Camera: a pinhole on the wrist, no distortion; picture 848 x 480 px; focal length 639.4 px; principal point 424.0 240.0 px. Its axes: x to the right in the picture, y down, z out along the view. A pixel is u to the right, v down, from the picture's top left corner.
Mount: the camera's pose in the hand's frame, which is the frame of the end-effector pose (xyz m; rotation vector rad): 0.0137 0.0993 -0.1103 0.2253 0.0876 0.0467
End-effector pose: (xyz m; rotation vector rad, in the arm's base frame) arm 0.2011 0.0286 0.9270 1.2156 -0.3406 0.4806
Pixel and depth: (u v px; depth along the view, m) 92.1 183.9 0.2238
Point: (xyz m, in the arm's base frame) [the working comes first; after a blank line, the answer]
In the camera's frame: -0.1162 -0.0196 0.2238

0.1202 -0.0849 0.9421
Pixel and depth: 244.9 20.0 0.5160
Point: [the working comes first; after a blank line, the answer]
In the camera's frame: -0.1445 -0.1775 0.5160

0.2404 -0.3806 0.8460
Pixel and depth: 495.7 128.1 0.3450
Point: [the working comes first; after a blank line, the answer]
In the camera's frame: 0.0387 -0.0604 0.3450

0.2929 -0.1630 1.0086
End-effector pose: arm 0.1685 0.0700 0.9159 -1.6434 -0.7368 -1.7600
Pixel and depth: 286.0 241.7 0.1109
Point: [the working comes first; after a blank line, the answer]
In the camera's frame: -0.0239 0.0003 0.1109

0.2237 0.0211 0.9152
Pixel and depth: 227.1 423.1 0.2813
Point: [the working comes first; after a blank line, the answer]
In the camera's frame: -0.0866 0.0806 0.2813

0.3772 0.1417 0.8791
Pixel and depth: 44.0 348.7 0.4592
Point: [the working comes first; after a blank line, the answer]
In the camera's frame: -0.2729 0.0781 0.4592

0.4675 0.3272 0.7249
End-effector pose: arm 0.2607 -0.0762 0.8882 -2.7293 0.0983 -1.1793
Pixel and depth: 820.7 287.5 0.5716
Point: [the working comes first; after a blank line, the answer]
In the camera's frame: 0.3546 0.0425 0.5716

0.8568 -0.1088 0.8948
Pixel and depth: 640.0 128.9 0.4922
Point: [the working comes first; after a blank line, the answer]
In the camera's frame: 0.1663 -0.0855 0.4922

0.6599 0.0195 0.8405
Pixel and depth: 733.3 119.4 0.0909
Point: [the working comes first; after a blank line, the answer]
In the camera's frame: 0.0440 -0.0171 0.0909

0.2852 -0.1522 0.9441
